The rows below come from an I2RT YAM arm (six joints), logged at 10 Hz.
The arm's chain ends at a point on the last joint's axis. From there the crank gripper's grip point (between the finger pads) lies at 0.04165 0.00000 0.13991 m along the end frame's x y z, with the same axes.
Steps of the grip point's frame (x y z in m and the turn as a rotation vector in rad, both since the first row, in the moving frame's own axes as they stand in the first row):
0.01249 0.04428 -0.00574 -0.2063 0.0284 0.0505
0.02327 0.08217 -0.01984 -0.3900 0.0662 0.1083
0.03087 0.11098 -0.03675 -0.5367 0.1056 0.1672
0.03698 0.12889 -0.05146 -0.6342 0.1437 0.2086
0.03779 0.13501 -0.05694 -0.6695 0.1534 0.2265
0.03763 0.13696 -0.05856 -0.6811 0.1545 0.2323
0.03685 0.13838 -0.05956 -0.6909 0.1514 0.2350
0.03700 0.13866 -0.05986 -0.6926 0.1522 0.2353
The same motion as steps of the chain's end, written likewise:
0.00934 0.01357 -0.00133 -0.2063 0.0284 0.0505
0.01751 0.02477 -0.00550 -0.3900 0.0662 0.1083
0.02379 0.03327 -0.01040 -0.5367 0.1056 0.1672
0.02859 0.03868 -0.01483 -0.6342 0.1437 0.2086
0.02980 0.04038 -0.01648 -0.6695 0.1534 0.2265
0.03004 0.04091 -0.01693 -0.6811 0.1545 0.2323
0.02997 0.04122 -0.01719 -0.6909 0.1514 0.2350
0.03007 0.04132 -0.01728 -0.6926 0.1522 0.2353

